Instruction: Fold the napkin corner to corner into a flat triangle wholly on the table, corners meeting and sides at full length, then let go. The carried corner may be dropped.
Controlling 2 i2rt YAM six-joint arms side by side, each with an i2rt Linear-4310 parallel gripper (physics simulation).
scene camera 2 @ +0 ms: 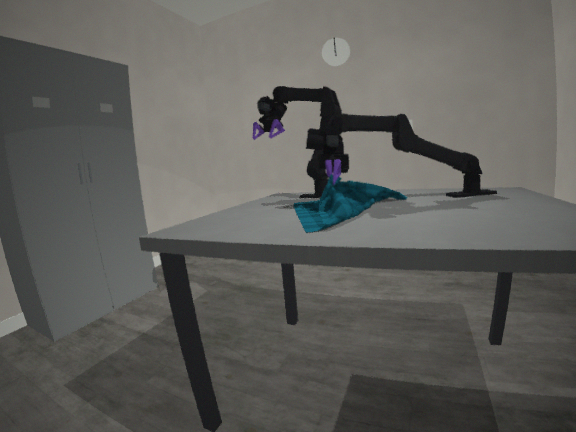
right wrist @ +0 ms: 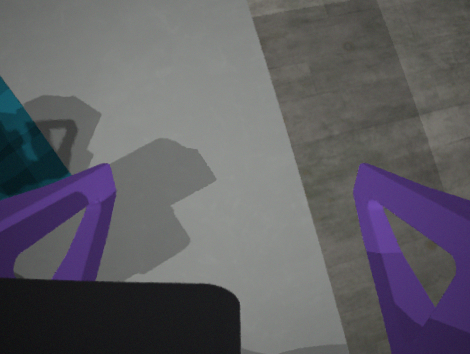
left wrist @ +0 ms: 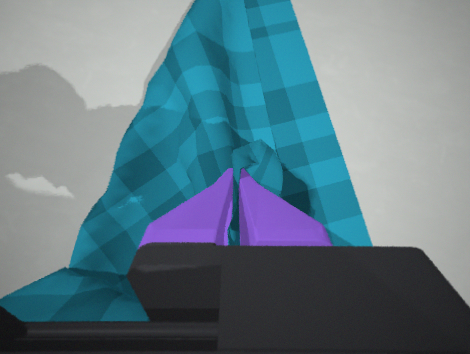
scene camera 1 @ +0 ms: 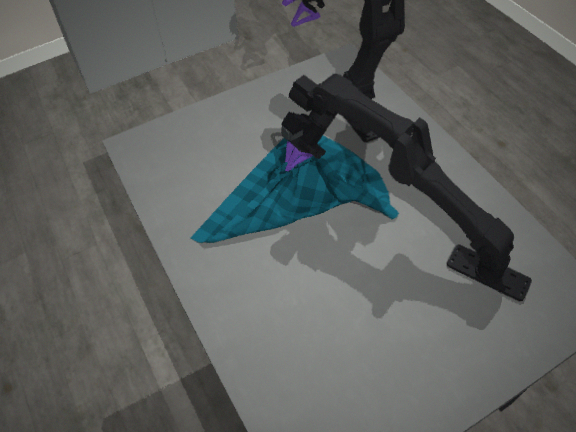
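Observation:
The teal checked napkin (scene camera 1: 305, 195) (scene camera 2: 345, 205) (left wrist: 295, 100) (right wrist: 11, 155) lies doubled over in a rough, rumpled triangle on the table (scene camera 1: 320, 360) (scene camera 2: 450, 230). One long tip points to the lower left in scene camera 1, the other to the right, with creases between them. My left gripper (scene camera 1: 288, 169) (scene camera 2: 334, 181) (left wrist: 235, 176) is shut on a napkin corner and holds it a little above the table, where the cloth peaks up to the fingertips. The far corner beneath is partly hidden by the gripper. My right gripper (scene camera 1: 290, 14) (scene camera 2: 263, 137) (right wrist: 234, 177) is open and empty, high above the table's far side.
A grey cabinet (scene camera 1: 150, 35) (scene camera 2: 65, 190) stands beyond the table. The left arm (scene camera 1: 445, 200) (scene camera 2: 435, 150) reaches over the table from its base plate (scene camera 1: 517, 285) (scene camera 2: 487, 192). The table's edge lies beyond the napkin's lower-left tip in scene camera 1.

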